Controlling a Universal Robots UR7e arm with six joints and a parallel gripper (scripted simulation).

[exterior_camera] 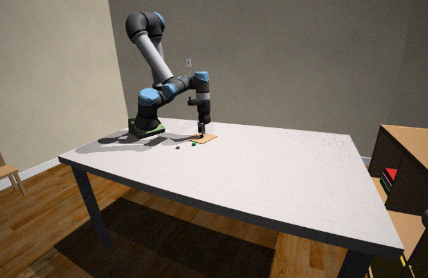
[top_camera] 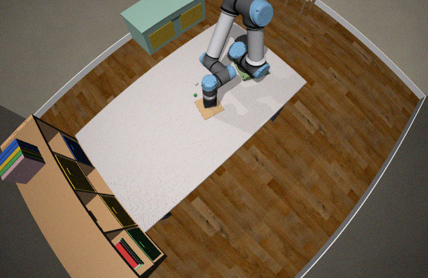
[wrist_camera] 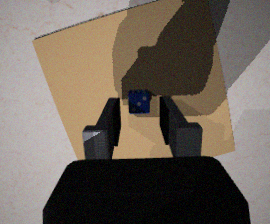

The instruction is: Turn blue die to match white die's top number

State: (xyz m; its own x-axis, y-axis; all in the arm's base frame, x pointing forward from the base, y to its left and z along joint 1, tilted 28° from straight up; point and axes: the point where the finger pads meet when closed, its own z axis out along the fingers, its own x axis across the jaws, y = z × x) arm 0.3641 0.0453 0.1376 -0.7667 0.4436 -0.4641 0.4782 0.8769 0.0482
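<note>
Right now my hand is 3 cm above the blue die. Round my hand: green die (1 cm ahead, 12 cm to the right, 4 cm below); white die (6 cm behind, 18 cm to the right, 4 cm below); tan mat (4 cm below).
</note>
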